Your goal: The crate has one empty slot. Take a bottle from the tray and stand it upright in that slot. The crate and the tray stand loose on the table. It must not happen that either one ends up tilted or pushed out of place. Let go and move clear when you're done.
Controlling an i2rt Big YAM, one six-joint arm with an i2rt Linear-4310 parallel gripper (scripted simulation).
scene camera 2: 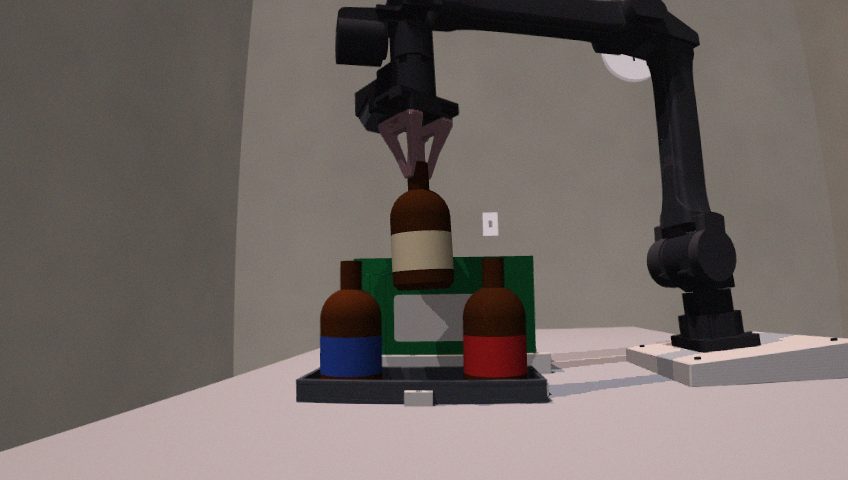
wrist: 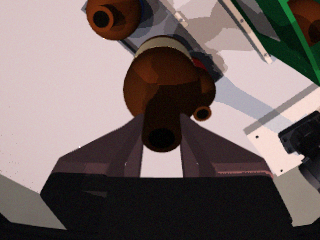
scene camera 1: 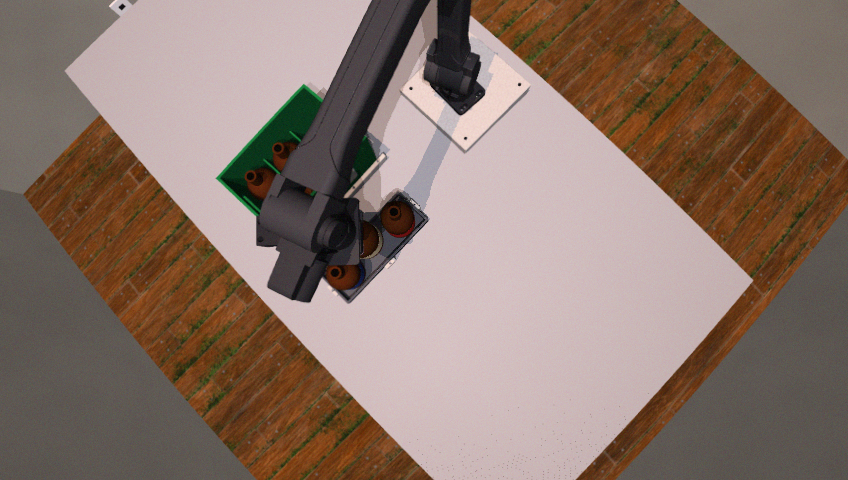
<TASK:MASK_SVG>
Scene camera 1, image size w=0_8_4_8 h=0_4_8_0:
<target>dark tray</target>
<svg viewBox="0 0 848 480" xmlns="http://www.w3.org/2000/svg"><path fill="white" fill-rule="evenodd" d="M397 193L369 221L369 223L381 231L384 244L380 253L375 257L360 259L366 272L364 282L356 289L337 290L328 283L326 271L322 277L348 304L361 293L389 261L427 223L423 214L405 197ZM387 203L402 201L410 206L415 218L415 227L411 234L403 238L396 238L384 229L380 221L380 214Z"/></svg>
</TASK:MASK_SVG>
